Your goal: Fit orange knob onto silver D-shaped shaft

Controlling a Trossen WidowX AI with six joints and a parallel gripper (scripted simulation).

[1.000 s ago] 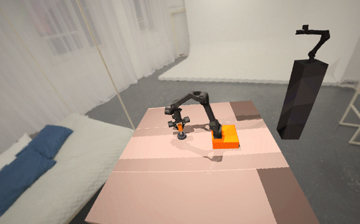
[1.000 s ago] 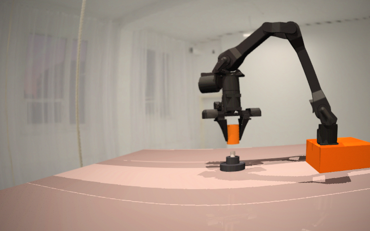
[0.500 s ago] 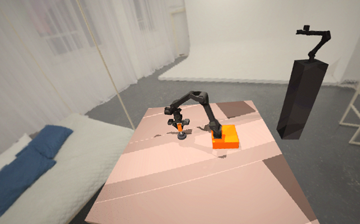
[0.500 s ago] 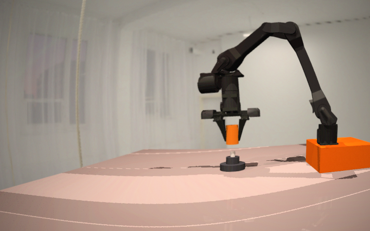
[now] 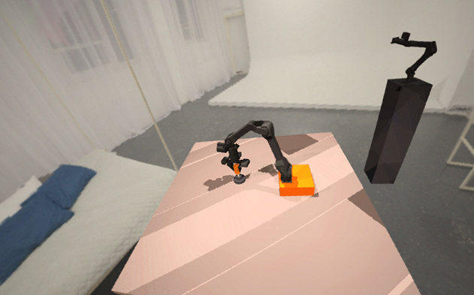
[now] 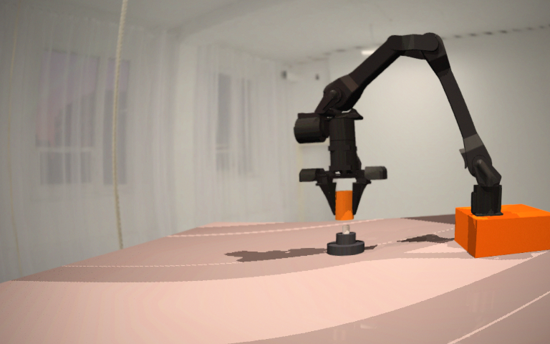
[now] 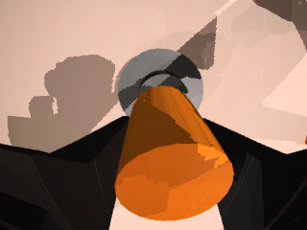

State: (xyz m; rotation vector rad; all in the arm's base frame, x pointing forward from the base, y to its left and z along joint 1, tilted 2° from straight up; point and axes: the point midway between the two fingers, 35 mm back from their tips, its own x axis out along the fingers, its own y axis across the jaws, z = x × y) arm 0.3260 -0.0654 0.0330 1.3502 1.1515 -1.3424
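Right now my gripper tip is 50 mm above the dark round pedestal. Round my gripper tip: orange knob: 30 mm above.
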